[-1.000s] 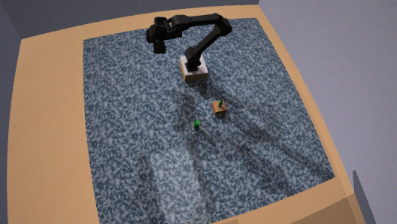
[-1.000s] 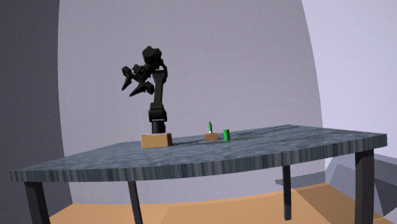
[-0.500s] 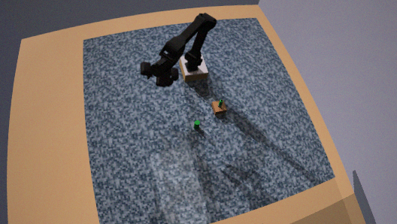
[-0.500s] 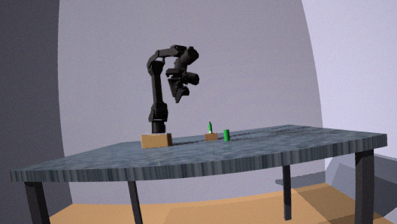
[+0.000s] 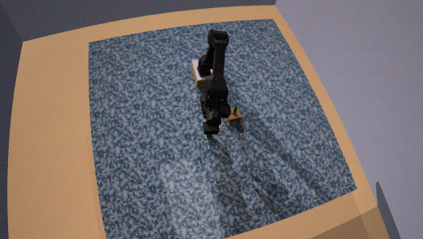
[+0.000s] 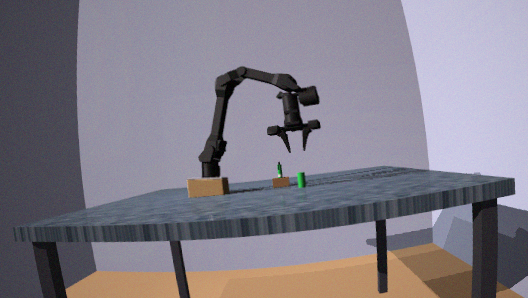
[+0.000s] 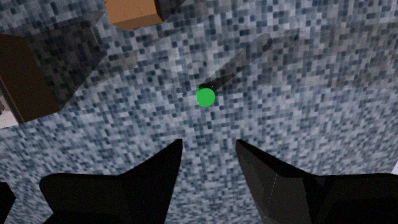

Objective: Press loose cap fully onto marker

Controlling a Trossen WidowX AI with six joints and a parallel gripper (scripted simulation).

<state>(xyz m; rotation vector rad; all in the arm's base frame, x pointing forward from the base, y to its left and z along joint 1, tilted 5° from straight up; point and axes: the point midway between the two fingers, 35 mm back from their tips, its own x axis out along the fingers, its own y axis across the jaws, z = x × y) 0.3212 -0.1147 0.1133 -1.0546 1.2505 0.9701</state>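
My gripper tip is 100 mm above the green cap, 20 mm to the right of it and 10 mm short of it. Also, from my gripper tip: holder block: 180 mm to the left, 110 mm below, 60 mm behind.
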